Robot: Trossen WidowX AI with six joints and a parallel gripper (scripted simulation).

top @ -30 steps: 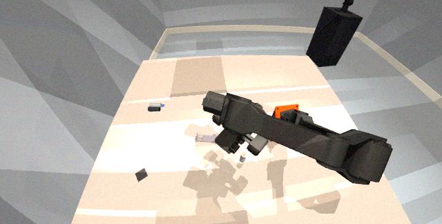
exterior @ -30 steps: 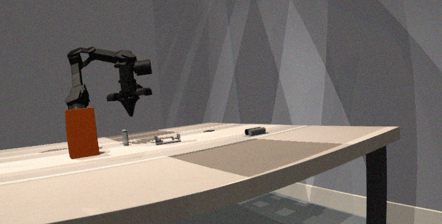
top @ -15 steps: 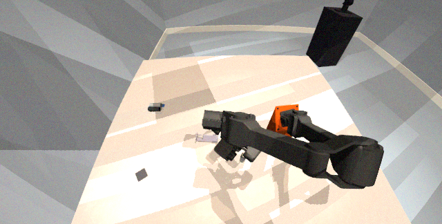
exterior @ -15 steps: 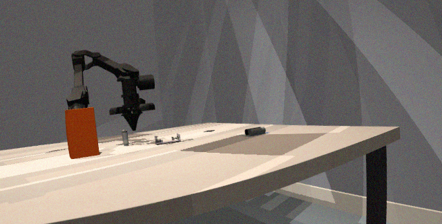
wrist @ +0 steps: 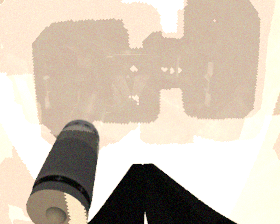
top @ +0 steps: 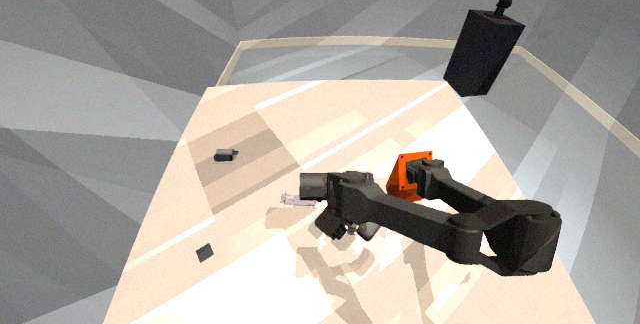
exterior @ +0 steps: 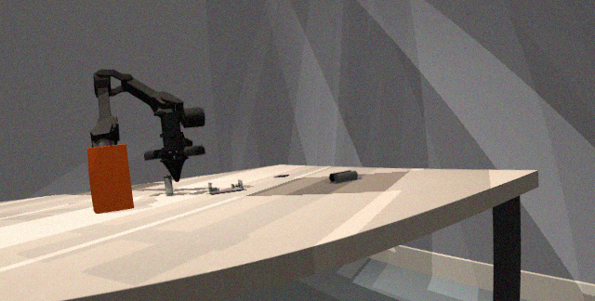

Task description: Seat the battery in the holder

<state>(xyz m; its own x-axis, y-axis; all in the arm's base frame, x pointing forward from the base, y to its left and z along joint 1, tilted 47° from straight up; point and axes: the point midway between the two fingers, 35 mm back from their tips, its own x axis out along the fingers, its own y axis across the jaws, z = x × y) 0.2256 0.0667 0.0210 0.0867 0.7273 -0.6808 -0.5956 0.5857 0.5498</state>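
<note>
The battery is 20 mm to the left of my gripper tip, 20 mm behind it and 10 mm below it.
</note>
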